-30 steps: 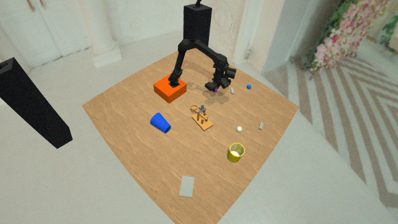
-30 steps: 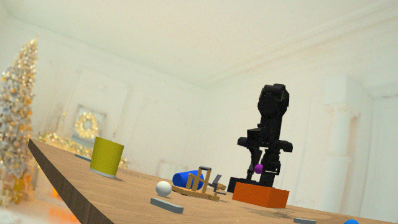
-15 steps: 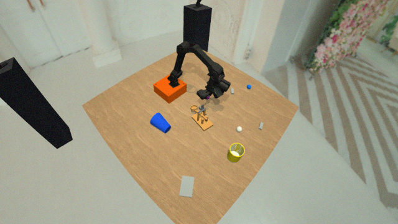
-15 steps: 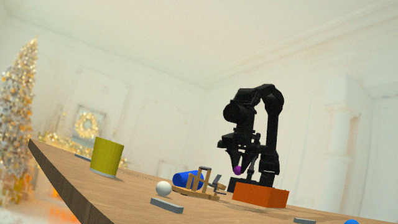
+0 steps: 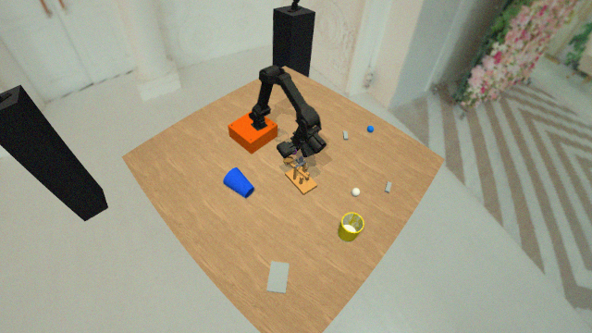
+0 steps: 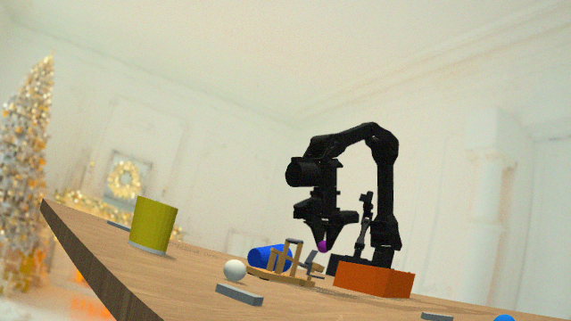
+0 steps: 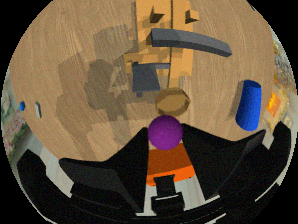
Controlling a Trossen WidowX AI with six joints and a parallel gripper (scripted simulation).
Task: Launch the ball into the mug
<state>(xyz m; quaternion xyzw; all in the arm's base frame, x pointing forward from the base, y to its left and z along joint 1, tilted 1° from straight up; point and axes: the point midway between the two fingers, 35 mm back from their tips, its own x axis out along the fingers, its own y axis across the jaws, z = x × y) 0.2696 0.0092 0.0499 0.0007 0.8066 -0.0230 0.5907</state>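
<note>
Now: gripper tip 10 mm below the purple ball. The rest, counted from my gripper tip: yellow mug 420 mm ahead, 70 mm below, 50 mm to the right; wooden catapult 60 mm ahead, 50 mm below; white ball 310 mm ahead, 120 mm to the left, 80 mm below.
</note>
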